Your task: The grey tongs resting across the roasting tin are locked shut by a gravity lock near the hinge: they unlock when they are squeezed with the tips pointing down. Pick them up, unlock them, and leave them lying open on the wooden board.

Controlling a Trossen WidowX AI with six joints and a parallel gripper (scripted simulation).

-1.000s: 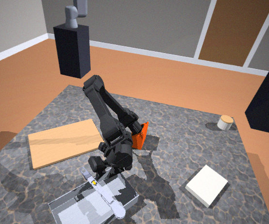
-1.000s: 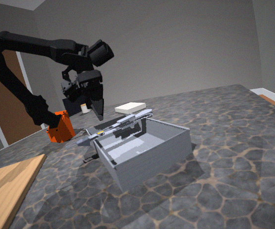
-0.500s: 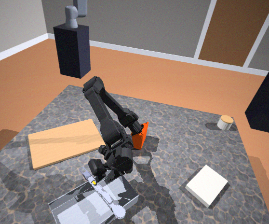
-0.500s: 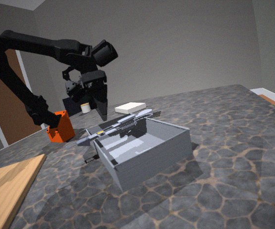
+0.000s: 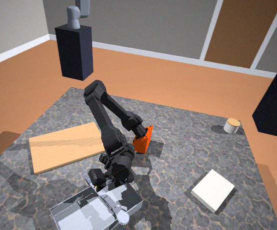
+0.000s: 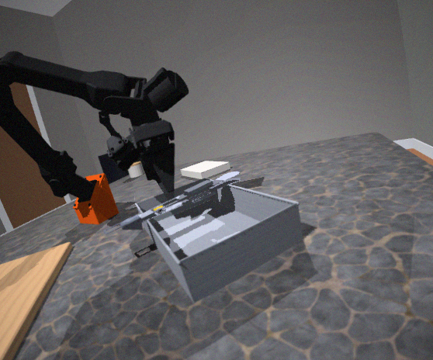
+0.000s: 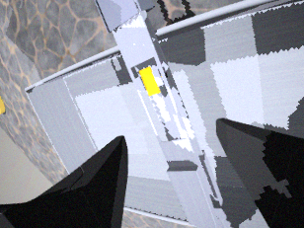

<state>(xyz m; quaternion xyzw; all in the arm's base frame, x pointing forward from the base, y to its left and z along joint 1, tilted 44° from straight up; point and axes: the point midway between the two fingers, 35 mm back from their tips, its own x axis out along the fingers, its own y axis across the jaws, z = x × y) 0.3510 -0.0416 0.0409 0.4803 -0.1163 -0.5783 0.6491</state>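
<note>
The yellow lock piece lies 1 cm behind my gripper tip, 3 cm to the right of it and 1 cm below it. Also, from my gripper tip: white flat block 20 cm behind, 46 cm to the left, 6 cm below; wooden board 23 cm behind, 29 cm to the right, 7 cm below; grey roasting tin 5 cm ahead, 5 cm below.
</note>
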